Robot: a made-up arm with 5 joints.
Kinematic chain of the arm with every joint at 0, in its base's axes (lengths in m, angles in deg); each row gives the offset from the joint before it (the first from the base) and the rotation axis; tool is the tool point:
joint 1: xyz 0 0 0.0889 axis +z
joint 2: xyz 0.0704 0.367 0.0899 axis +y
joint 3: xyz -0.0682 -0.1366 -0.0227 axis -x
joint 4: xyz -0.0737 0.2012 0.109 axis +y
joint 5: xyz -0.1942 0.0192 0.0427 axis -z
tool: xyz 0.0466 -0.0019 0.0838
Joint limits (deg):
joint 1: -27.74..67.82
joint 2: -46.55..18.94
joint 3: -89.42..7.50
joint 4: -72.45..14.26
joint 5: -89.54..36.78
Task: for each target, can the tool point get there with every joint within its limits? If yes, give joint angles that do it. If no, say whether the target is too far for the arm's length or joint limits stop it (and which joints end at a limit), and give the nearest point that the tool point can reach.
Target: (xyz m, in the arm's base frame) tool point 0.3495 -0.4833 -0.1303
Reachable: no: joint limits stop it (at a limit: joint 1, joint 2, joint 3, joint 4, joint 5) | nearest point -0.0534 -0.2322 0.1048 | short by 0.530 m
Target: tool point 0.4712 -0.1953 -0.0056
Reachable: no: joint limits stop it (at a limit: joint 1, joint 2, joint 3, joint 4, joint 5) | nearest point -0.0534 -0.2322 0.1048 | short by 0.537 m
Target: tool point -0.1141 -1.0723 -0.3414
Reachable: no: too far | nearest point -0.1640 -0.3126 0.0917 | short by 0.876 m
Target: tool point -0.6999 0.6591 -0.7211
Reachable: no: too far | nearest point -0.3716 0.3500 -0.1108 | short by 0.759 m
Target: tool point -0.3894 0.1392 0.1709
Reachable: yes | joints 19.18 -35.44 -76.45 -63.11 -32.48
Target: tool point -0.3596 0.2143 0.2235
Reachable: yes | joints 2.96 -30.74 -59.52 -31.58 -24.67
